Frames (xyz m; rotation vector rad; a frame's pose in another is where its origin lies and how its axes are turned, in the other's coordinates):
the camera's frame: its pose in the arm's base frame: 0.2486 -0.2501 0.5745 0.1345 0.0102 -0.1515
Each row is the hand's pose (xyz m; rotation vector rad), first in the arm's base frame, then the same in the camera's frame.
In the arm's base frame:
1: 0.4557 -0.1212 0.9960 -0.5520 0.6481 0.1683
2: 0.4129 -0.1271 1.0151 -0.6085 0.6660 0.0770
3: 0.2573 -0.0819 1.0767 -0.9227 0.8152 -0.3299
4: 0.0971 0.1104 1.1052 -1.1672 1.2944 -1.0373
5: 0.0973 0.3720 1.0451 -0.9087 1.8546 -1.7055
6: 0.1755 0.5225 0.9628 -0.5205 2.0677 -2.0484
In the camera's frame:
1: 0.1769 0.2135 0.4004 -0.7317 0.6106 0.2653
2: 0.1351 0.2038 0.4201 -0.7881 0.6178 0.1711
3: -0.0268 0.2328 0.4750 -1.1014 0.7154 -0.2593
4: -0.2145 0.4007 0.4775 -1.3385 1.1234 -1.0293
5: -0.2523 0.6490 0.3828 -1.0630 1.6356 -1.7534
6: -0.1959 0.7973 0.2810 -0.6653 1.8324 -2.1053

